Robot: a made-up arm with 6 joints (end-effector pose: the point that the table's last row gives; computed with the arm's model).
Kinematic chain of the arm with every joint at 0, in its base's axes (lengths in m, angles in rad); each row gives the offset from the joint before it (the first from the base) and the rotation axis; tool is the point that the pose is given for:
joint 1: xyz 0 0 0.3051 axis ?
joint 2: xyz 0 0 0 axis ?
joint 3: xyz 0 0 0.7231 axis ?
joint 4: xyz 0 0 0 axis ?
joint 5: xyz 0.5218 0 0 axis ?
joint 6: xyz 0 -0.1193 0 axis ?
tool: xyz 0 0 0
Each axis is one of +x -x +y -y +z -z.
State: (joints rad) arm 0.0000 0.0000 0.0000 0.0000 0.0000 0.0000
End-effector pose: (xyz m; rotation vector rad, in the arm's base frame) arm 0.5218 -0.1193 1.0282 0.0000 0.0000 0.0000
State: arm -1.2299 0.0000 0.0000 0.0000 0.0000 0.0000
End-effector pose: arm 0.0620 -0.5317 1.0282 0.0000 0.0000 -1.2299
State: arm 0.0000 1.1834 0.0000 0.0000 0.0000 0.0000
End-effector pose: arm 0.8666 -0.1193 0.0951 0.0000 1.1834 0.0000
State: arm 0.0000 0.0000 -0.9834 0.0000 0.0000 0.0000
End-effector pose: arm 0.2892 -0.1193 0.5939 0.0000 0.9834 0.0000
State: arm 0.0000 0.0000 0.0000 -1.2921 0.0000 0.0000
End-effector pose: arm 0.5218 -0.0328 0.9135 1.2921 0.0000 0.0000
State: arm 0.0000 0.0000 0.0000 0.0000 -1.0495 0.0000
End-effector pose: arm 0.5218 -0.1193 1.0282 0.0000 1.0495 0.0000
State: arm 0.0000 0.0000 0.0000 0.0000 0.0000 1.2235
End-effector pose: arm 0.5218 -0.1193 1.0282 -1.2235 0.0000 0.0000
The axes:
joint 1: +z
joint 2: +y
joint 3: -y
joint 4: -x
joint 5: -y
joint 6: -x

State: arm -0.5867 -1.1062 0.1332 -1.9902 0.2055 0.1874
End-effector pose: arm -0.2843 0.2473 1.0871 1.2790 -1.3626 0.5307
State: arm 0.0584 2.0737 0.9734 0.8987 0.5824 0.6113
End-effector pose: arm 0.9560 -0.0185 -0.4662 -1.1914 0.2349 0.8797
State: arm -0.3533 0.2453 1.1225 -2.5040 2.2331 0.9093
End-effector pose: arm 0.5621 -0.1051 1.3624 1.8071 -0.3792 -2.0066
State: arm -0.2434 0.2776 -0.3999 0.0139 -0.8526 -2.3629
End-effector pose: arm 0.5592 -0.2618 0.6747 1.9331 0.5022 -1.8732
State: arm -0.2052 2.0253 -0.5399 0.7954 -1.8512 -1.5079
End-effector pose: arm 0.2362 -0.1345 -0.3682 1.6051 -1.9505 1.0969
